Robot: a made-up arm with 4 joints.
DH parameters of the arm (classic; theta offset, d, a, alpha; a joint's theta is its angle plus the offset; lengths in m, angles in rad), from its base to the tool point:
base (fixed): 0 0.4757 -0.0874 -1.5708
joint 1: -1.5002 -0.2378 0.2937 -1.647
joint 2: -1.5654 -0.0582 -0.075 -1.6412
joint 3: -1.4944 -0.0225 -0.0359 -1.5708
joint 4: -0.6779 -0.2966 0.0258 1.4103
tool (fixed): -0.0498 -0.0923 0 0
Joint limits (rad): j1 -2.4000..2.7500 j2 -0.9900..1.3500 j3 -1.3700..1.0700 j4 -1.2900..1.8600
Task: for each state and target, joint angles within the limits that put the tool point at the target. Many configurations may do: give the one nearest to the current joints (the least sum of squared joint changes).
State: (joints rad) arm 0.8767 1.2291 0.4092 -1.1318
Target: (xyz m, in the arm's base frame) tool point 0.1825 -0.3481 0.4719
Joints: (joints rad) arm 0.4865 1.2295 1.0063 -1.0288
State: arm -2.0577 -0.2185 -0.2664 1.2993
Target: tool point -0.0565 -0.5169 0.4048
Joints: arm -2.0708 0.5065 0.0766 1.1447
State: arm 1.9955 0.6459 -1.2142 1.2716
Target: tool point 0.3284 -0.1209 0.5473
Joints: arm 2.4035 1.2562 -1.3700 1.7390
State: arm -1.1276 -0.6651 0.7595 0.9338
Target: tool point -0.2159 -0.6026 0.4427
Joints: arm -1.4969 0.1460 0.1694 1.1078
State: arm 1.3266 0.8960 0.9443 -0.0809
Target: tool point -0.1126 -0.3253 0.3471
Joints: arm 1.4501 1.1236 0.4399 0.0665
